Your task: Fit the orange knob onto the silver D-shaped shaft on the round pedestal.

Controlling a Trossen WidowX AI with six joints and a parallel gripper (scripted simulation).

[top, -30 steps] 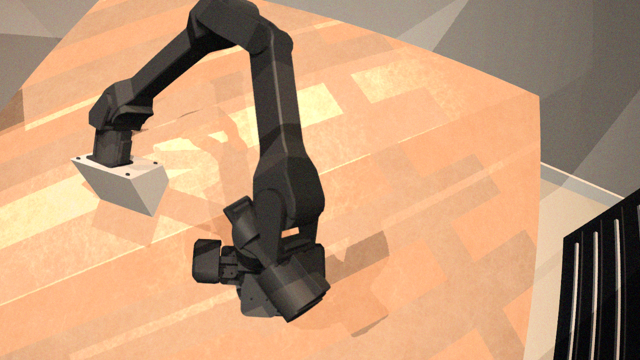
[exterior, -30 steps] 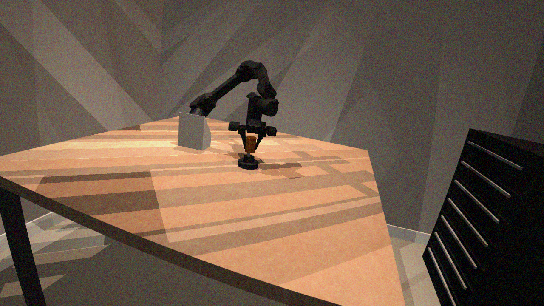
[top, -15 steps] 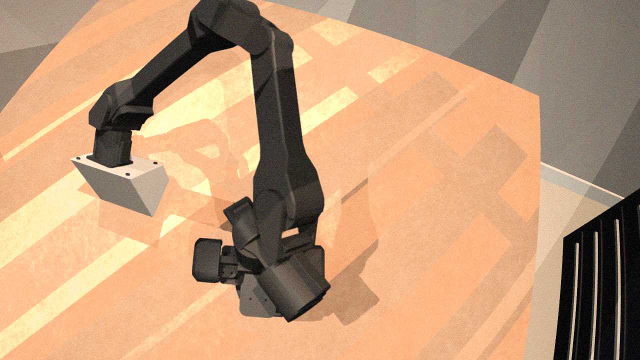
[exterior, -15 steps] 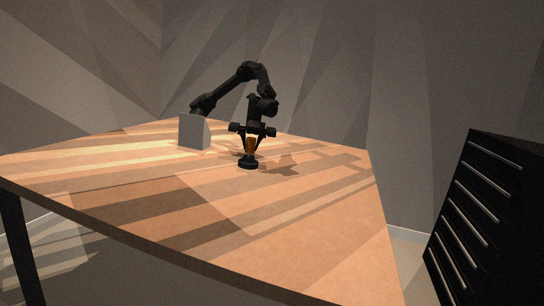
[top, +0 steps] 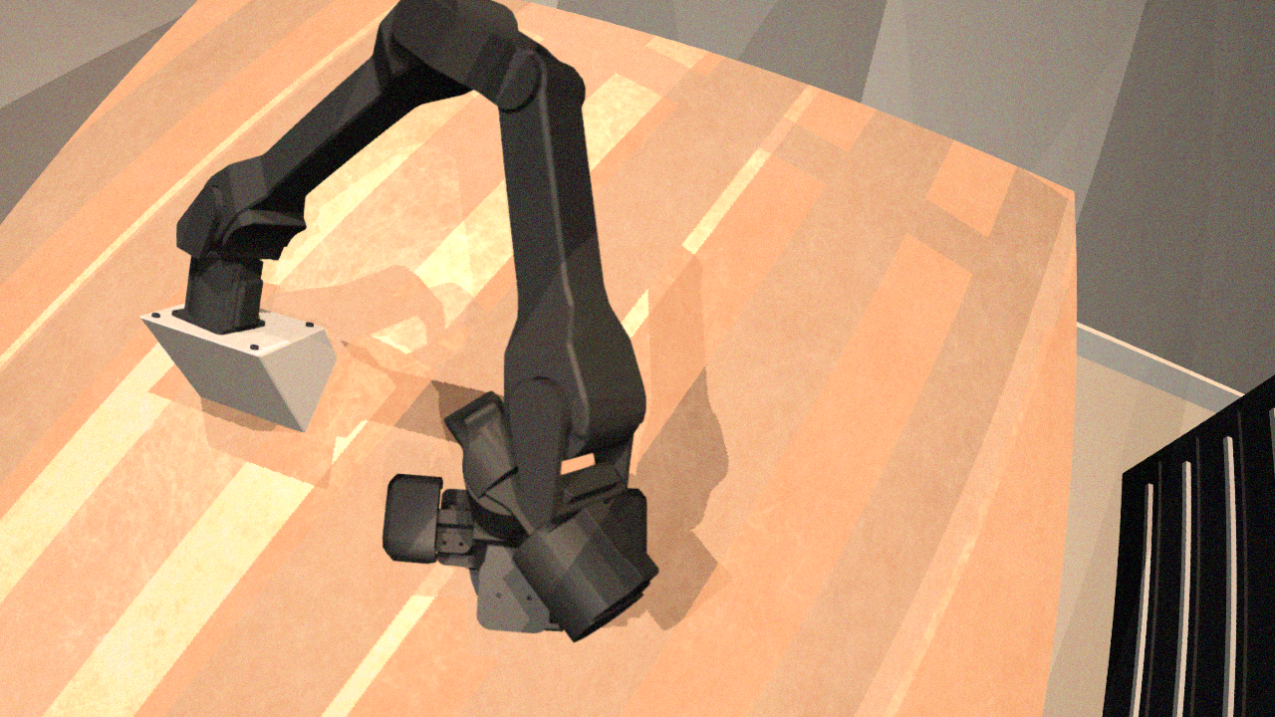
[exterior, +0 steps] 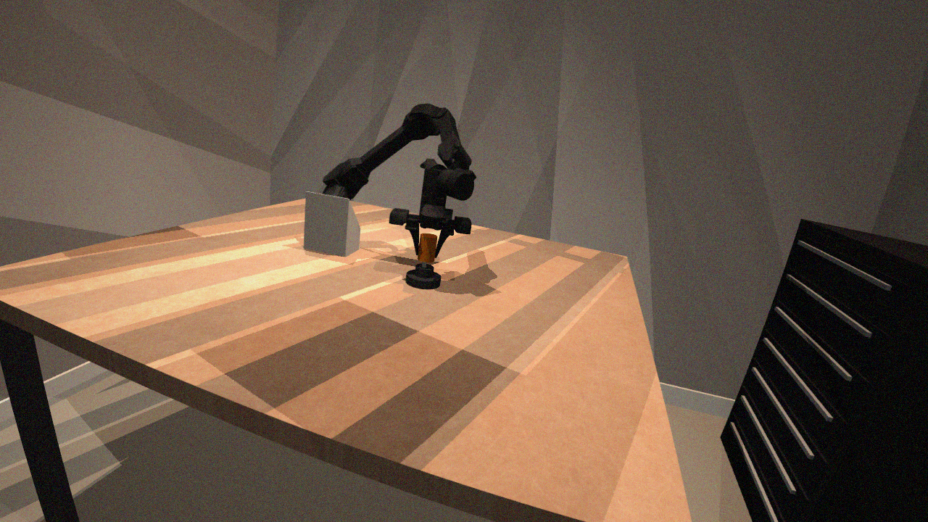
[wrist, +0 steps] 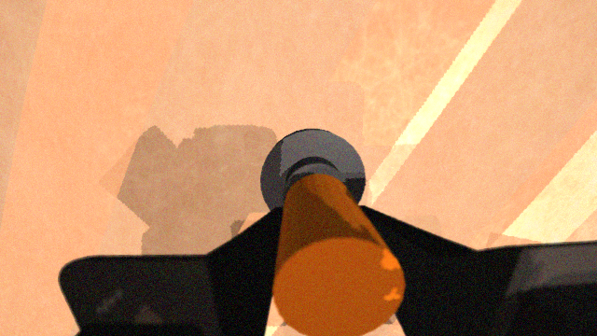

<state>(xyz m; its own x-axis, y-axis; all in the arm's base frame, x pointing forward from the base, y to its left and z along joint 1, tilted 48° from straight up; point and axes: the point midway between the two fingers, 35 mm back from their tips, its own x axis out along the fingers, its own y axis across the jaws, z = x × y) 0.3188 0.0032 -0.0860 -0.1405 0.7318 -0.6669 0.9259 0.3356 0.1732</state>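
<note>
Now: gripper tip 3 cm below the orange knob. The rest, counted from my gripper tip: round pedestal: 4 cm below.
</note>
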